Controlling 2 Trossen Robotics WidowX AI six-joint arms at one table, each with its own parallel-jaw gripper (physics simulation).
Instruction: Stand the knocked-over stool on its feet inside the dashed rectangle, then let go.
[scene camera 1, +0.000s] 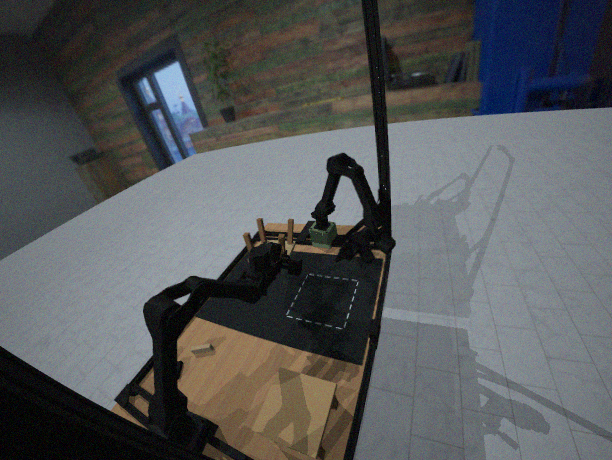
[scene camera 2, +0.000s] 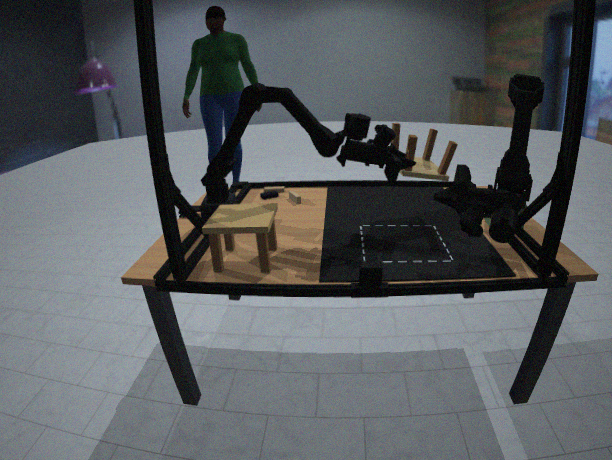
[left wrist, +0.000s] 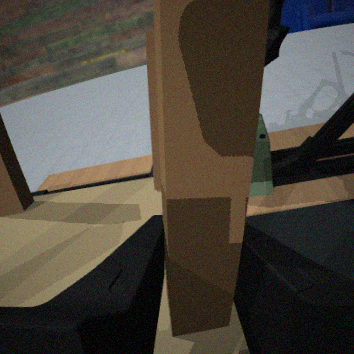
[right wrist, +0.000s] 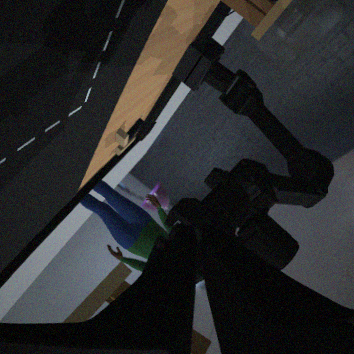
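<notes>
The wooden stool (scene camera 1: 290, 231) (scene camera 2: 424, 169) (left wrist: 50, 250) is upside down, its legs up and its seat slightly tilted, off the mat near the back edge. My left gripper (scene camera 1: 281, 252) (scene camera 2: 411, 162) (left wrist: 191, 225) is shut on one stool leg. My right gripper (scene camera 1: 342, 257) (scene camera 2: 439, 195) is shut with its fingertips together, and no stool part shows between them; in scene camera 2 it appears just right of the stool. Part of the stool seat (right wrist: 97, 296) shows behind it in the right wrist view. The dashed rectangle (scene camera 1: 357, 290) (scene camera 2: 398, 225) (right wrist: 86, 101) lies on the black mat.
A similar stool (scene camera 1: 297, 415) (scene camera 2: 240, 220) stands upright on the wooden table at the left in scene camera 2. Small wooden blocks (scene camera 1: 202, 349) (scene camera 2: 294, 198) lie behind it. A green box (scene camera 1: 322, 235) (left wrist: 262, 160) stands by the right arm's base. Dark frame posts (scene camera 2: 577, 125) rise at the corners.
</notes>
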